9 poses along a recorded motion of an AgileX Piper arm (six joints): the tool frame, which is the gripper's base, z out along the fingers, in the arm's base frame.
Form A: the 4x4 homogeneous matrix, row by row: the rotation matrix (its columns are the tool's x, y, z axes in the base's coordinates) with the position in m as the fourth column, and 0 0 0 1 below. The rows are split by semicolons.
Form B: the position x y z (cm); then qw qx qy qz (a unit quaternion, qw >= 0). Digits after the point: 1 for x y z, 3 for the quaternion.
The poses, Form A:
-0.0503 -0.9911 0.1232 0.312; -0.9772 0.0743 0.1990 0.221; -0.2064 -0.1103 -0.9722 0.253; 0 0 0 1
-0.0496 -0.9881 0.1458 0.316; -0.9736 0.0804 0.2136 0.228; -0.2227 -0.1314 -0.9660 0.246; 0 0 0 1
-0.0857 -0.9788 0.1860 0.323; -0.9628 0.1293 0.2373 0.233; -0.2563 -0.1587 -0.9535 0.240; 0 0 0 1
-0.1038 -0.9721 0.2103 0.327; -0.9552 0.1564 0.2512 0.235; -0.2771 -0.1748 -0.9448 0.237; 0 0 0 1
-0.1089 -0.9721 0.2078 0.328; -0.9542 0.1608 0.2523 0.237; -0.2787 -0.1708 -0.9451 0.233; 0 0 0 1
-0.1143 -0.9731 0.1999 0.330; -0.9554 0.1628 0.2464 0.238; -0.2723 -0.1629 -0.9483 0.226; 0 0 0 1
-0.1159 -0.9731 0.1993 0.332; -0.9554 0.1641 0.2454 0.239; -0.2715 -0.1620 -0.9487 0.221; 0 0 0 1
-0.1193 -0.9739 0.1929 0.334; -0.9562 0.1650 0.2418 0.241; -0.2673 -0.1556 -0.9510 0.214; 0 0 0 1
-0.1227 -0.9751 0.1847 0.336; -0.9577 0.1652 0.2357 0.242; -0.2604 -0.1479 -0.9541 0.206; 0 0 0 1
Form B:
31.2 22.1 25.3 0.114 -0.680 0.724 0.031
31.6 22.8 24.6 0.127 -0.677 0.724 0.028
32.3 23.3 24.0 0.150 -0.659 0.736 0.027
32.7 23.5 23.7 0.164 -0.649 0.742 0.026
32.8 23.7 23.3 0.163 -0.647 0.744 0.027
33.0 23.8 22.6 0.158 -0.646 0.746 0.028
33.2 23.9 22.1 0.158 -0.646 0.746 0.028
33.4 24.1 21.4 0.154 -0.645 0.748 0.029
33.6 24.2 20.6 0.149 -0.645 0.749 0.029

